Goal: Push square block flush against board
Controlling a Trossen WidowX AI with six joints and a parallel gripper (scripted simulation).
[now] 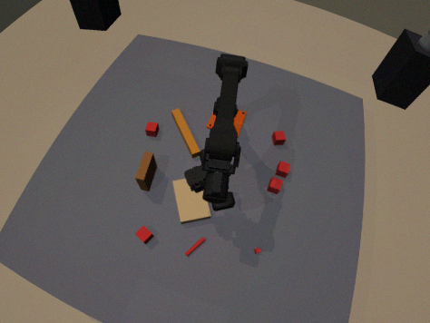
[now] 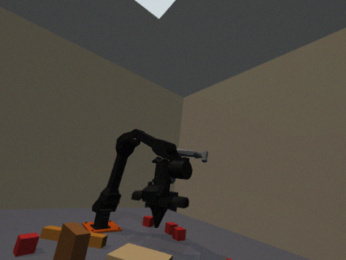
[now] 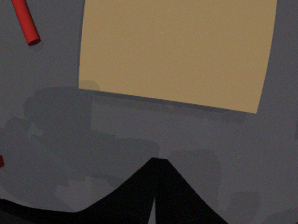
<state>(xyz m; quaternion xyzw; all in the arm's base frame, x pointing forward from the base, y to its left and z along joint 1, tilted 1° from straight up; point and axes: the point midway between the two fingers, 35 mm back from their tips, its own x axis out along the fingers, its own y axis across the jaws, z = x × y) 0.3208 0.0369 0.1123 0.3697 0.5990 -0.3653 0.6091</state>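
The brown square block lies 1 cm behind my gripper tip, 24 cm to the right of it and 3 cm below it. The rest, counted from my gripper tip: tan square block: 3 cm ahead, 7 cm to the right, 7 cm below; then tiny red cube: 15 cm ahead, 19 cm to the left, 7 cm below; then thin red stick: 18 cm ahead, 2 cm to the right, 8 cm below.
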